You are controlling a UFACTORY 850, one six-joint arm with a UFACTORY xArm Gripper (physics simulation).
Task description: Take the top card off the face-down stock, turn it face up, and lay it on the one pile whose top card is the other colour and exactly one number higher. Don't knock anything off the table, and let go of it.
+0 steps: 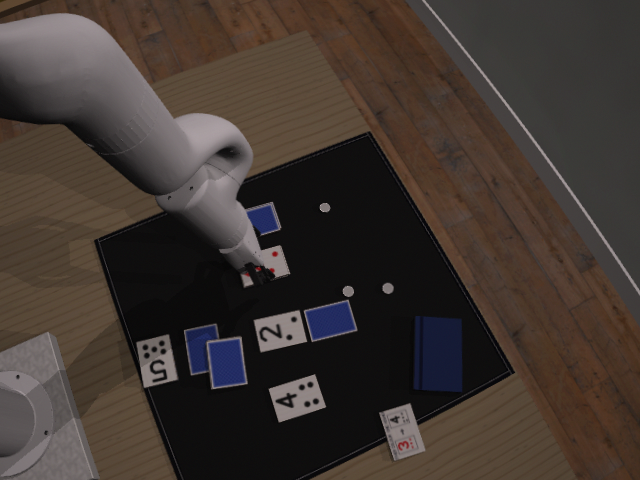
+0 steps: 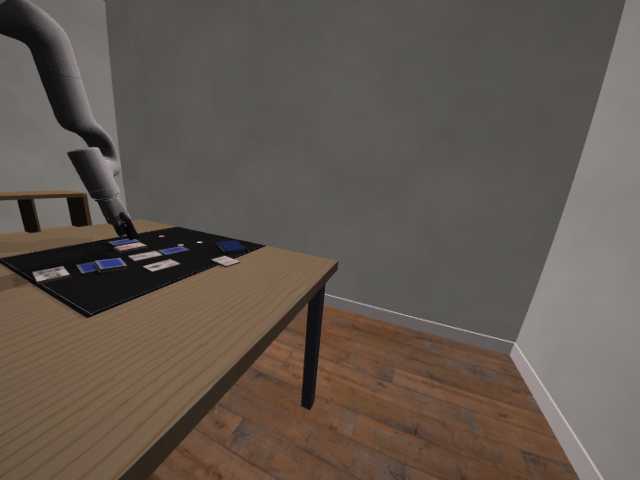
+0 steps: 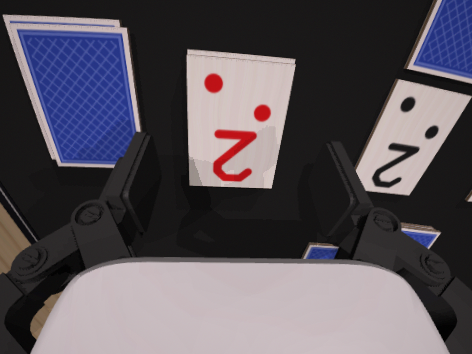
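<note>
A face-up red 2 point(image 1: 278, 261) point(image 3: 234, 100) lies squared almost flush on another card, whose edge shows behind it. My gripper point(image 1: 261, 273) point(image 2: 127, 230) point(image 3: 238, 157) is open and empty above its near end, fingers wide on either side. Face-up black cards are a 2 point(image 1: 279, 330) point(image 3: 413, 140), a 4 point(image 1: 297, 398) and a 5 point(image 1: 157, 360). Face-down blue cards lie beside the red 2 point(image 1: 264, 218) point(image 3: 80, 95), beside the black 2 point(image 1: 330, 320) point(image 3: 450, 42), and as two overlapping stacks, one nearer point(image 1: 226, 362) and one partly behind it point(image 1: 197, 348). I cannot tell which is the stock.
A dark blue box point(image 1: 439, 353) point(image 2: 230, 246) sits near the right edge of the black mat point(image 1: 361, 232). White discs point(image 1: 324, 207) point(image 1: 347, 291) point(image 1: 387, 288) lie on the mat. A small printed example card point(image 1: 402, 431) point(image 2: 225, 260) lies across the mat's edge on the wooden table point(image 1: 496, 434).
</note>
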